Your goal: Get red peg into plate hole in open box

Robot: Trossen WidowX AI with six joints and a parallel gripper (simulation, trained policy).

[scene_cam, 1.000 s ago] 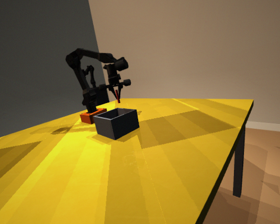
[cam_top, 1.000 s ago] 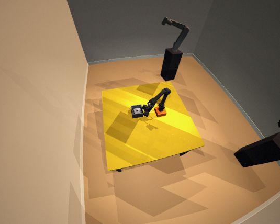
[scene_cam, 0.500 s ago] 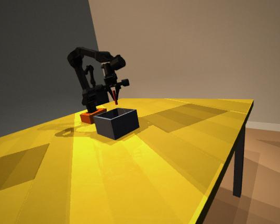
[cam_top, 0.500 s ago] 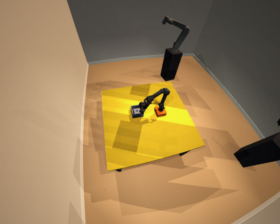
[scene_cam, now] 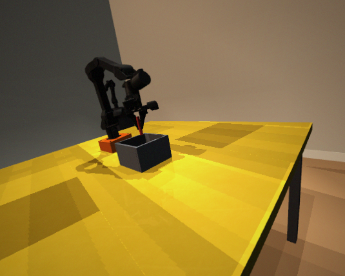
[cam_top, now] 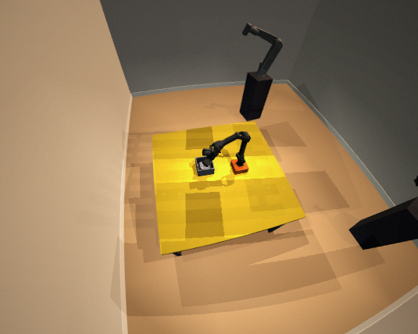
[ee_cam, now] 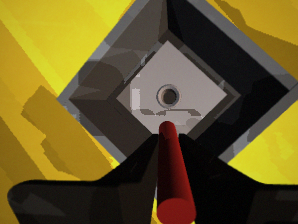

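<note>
Right now my gripper tip is 2 cm below the red peg. Also, from my gripper tip: box: 11 cm below, 3 cm to the right, 2 cm ahead; then plate: 9 cm below, 3 cm to the right, 2 cm ahead.
</note>
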